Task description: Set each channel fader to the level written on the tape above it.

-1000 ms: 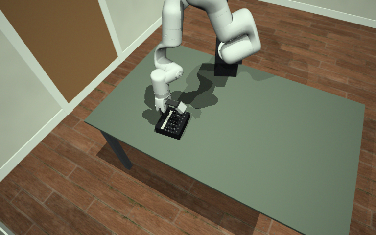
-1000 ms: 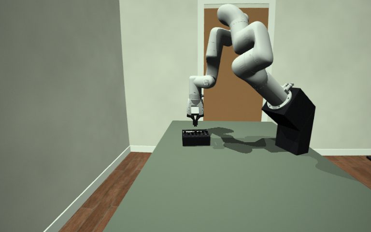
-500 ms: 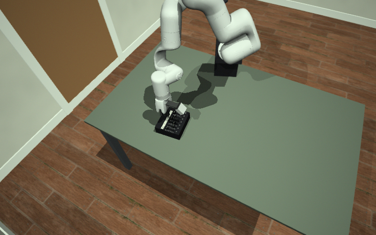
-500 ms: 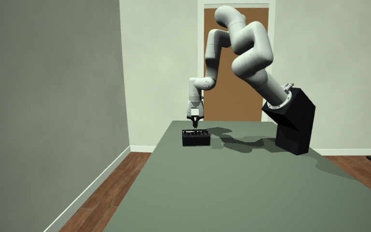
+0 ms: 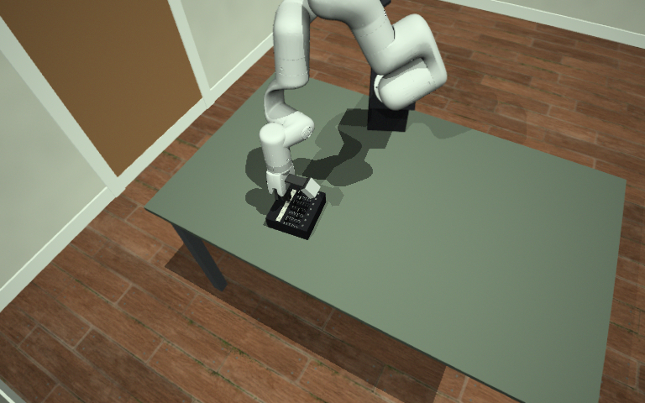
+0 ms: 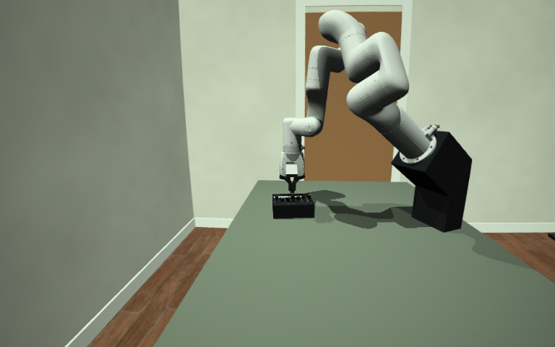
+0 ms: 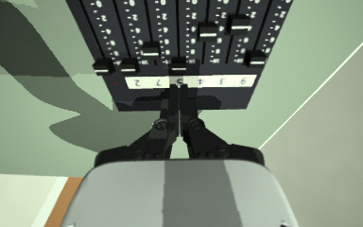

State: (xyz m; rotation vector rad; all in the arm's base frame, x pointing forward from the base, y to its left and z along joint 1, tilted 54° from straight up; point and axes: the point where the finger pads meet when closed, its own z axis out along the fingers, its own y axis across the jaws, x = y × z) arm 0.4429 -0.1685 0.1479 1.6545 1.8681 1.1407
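Now: hand 5 cm past the channel 6 cap, 3 cm above it and 1 cm to the right of it. The rest, counted from my hand: master cap: 7 cm behind, 3 cm below.
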